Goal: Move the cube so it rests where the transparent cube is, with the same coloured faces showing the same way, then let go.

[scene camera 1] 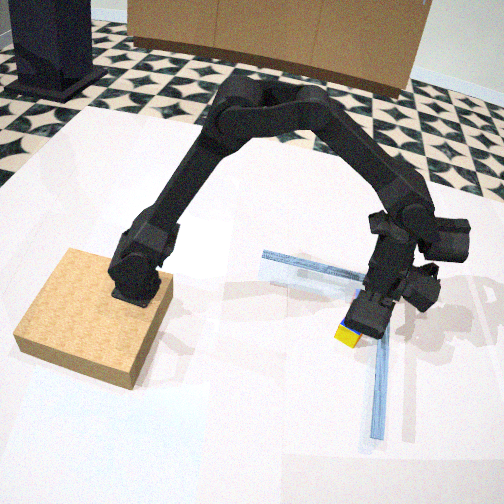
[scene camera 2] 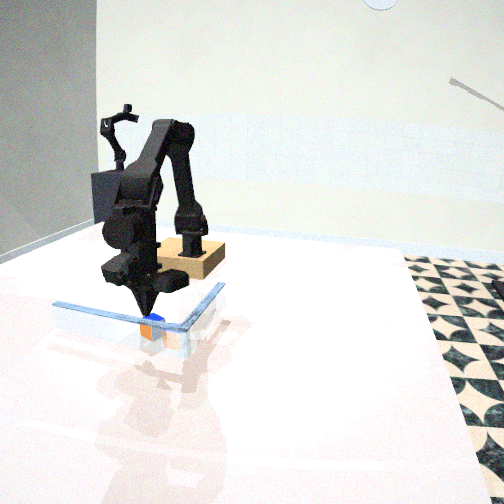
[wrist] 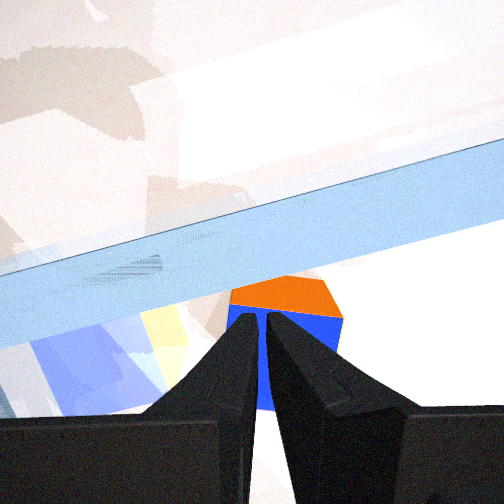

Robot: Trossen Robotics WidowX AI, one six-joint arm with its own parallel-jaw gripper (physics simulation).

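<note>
The cube [wrist: 287, 318] shows an orange face and a blue face in the wrist view. In scene camera 1 its yellow face [scene camera 1: 348, 336] shows, and in scene camera 2 the cube [scene camera 2: 151, 327] sits inside the corner of the glass rails. My gripper [wrist: 264, 335] is shut, with the fingertips pressed together right above the cube, not around it. It also shows in scene camera 1 [scene camera 1: 360, 320] and scene camera 2 [scene camera 2: 146, 304]. The transparent cube [wrist: 110, 352] appears as faint blue and yellow patches left of the cube, close beside it.
An L-shaped pale blue glass rail [scene camera 1: 330, 275] runs beside the cube, with its second leg [scene camera 1: 379, 390] toward the front. The arm's base stands on a wooden block [scene camera 1: 92, 316] at the left.
</note>
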